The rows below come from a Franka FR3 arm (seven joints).
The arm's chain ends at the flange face. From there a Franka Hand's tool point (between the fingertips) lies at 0.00 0.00 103.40 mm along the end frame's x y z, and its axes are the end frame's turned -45 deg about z.
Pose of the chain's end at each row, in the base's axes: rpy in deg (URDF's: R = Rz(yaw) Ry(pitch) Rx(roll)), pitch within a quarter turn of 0, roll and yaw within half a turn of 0; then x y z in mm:
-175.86 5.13 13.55 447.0 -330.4 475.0
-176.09 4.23 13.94 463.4 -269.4 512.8
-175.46 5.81 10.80 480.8 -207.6 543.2
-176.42 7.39 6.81 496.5 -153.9 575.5
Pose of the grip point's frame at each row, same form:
-173.45 0.71 58.41 436.3 -325.3 372.3
-174.25 0.23 58.81 454.3 -264.4 409.9
-172.69 0.91 55.63 469.0 -201.5 440.7
-172.25 2.70 51.76 482.6 -149.1 473.2

